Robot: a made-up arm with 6 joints. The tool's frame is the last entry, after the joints. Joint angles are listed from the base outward. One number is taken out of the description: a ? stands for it. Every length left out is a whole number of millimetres.
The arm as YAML. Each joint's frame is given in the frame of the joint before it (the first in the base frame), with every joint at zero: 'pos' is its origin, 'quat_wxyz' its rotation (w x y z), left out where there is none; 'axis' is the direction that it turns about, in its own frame. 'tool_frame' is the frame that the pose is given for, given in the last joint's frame.
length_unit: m
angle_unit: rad
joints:
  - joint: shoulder
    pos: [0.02, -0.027, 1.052]
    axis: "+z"
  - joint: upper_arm
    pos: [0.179, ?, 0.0]
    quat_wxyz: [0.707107, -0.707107, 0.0, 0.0]
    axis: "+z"
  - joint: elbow
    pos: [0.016, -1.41, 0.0]
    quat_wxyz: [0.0, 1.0, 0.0, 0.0]
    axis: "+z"
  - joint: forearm
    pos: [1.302, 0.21, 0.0]
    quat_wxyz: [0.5, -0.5, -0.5, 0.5]
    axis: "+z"
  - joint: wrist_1
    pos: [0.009, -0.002, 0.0]
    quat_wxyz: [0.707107, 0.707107, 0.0, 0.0]
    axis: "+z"
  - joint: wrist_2
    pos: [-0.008, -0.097, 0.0]
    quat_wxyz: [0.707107, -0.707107, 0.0, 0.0]
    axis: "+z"
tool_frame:
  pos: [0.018, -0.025, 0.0]
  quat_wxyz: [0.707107, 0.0, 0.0, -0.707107]
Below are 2 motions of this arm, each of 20 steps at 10 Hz.
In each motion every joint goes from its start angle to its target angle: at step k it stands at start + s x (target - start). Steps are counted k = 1, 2, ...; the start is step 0. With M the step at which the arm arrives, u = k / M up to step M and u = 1 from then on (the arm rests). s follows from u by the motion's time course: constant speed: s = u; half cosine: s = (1 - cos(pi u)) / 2; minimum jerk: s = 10 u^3 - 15 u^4 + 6 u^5.
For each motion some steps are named. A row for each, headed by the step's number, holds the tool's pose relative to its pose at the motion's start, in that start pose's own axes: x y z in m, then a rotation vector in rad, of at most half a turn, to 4 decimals.
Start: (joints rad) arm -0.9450 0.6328 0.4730 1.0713 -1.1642 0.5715
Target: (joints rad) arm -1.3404 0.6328 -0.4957 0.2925 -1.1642 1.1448
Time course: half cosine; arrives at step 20
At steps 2, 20:
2: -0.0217 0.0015 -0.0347 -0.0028 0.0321 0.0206
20: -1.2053 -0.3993 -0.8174 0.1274 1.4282 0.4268

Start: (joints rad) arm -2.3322 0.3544 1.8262 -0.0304 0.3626 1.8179
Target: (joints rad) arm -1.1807 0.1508 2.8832 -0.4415 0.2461 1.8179
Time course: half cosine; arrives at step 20
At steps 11, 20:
11: 0.9710 -0.5673 0.1094 -0.5061 -0.5617 -0.8092
20: 1.0114 -1.2084 0.7056 -1.0206 -0.9656 -1.2170

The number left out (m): 0.072
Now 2 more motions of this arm.
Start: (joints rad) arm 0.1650 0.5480 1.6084 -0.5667 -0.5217 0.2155
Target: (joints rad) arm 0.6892 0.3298 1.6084 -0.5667 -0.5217 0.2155
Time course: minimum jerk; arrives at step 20
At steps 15, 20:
15: -0.6458 0.3630 0.2849 0.1538 0.4191 -0.2431
20: -0.6890 0.4125 0.3360 0.1729 0.4640 -0.2759

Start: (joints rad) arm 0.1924 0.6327 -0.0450 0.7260 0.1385 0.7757
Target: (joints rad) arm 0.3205 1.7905 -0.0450 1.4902 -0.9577 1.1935
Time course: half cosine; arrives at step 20
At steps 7, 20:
7: -0.5738 -0.0117 -0.3903 -0.1475 0.5336 0.3489
20: -2.2897 -0.1121 -0.4207 -0.1658 1.6647 1.5992

